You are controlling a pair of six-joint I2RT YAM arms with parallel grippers.
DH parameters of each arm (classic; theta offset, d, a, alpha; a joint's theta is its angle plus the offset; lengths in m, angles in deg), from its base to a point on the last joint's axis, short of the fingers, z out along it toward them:
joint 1: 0 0.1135 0.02 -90
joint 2: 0 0 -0.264 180
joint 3: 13.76 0 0.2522 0
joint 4: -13.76 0 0.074 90
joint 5: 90 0 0 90
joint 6: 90 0.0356 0 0
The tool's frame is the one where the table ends.
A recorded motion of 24 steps. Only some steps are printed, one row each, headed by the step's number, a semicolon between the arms.
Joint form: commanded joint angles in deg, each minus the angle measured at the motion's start. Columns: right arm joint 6, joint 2, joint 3, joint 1, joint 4, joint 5; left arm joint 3, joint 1, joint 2, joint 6, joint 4, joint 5.
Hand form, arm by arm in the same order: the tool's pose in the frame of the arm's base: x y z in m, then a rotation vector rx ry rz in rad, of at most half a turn. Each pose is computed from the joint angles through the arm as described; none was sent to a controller.
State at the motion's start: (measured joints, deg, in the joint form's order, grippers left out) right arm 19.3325 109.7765 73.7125 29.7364 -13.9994 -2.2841; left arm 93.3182 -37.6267 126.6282 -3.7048 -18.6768 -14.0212
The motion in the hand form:
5: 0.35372 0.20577 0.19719 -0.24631 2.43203 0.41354; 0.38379 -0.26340 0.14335 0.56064 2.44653 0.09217
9: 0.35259 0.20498 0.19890 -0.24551 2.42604 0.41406; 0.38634 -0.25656 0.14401 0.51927 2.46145 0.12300
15: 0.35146 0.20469 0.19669 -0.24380 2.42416 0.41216; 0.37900 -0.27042 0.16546 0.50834 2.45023 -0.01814
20: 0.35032 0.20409 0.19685 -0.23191 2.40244 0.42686; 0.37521 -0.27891 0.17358 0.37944 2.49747 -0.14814
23: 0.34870 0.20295 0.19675 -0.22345 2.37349 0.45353; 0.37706 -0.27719 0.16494 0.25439 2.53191 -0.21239
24: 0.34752 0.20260 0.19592 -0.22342 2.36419 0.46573; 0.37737 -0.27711 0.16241 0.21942 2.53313 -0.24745
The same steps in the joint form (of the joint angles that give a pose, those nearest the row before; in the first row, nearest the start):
5: -0.39 -2.42 -0.37 0.36 0.38 1.23; -3.59 1.90 -1.19 -1.25 -2.93 -2.81
9: -0.42 -2.89 -0.68 0.35 0.55 1.31; -3.54 2.68 -1.35 -2.24 -3.99 -4.00
15: -0.36 -2.97 -1.35 0.41 1.23 1.49; -2.06 1.07 -3.35 -5.13 -5.04 0.21
20: 0.13 -3.49 -2.45 0.41 3.19 1.45; -0.34 0.20 -3.54 -13.19 -6.97 3.50
23: 0.57 -4.19 -4.01 0.34 5.93 0.93; -1.11 0.62 -2.80 -19.06 -5.77 4.98
24: 0.69 -4.46 -4.77 0.36 7.05 0.59; -1.77 0.72 -2.75 -20.76 -4.46 5.87

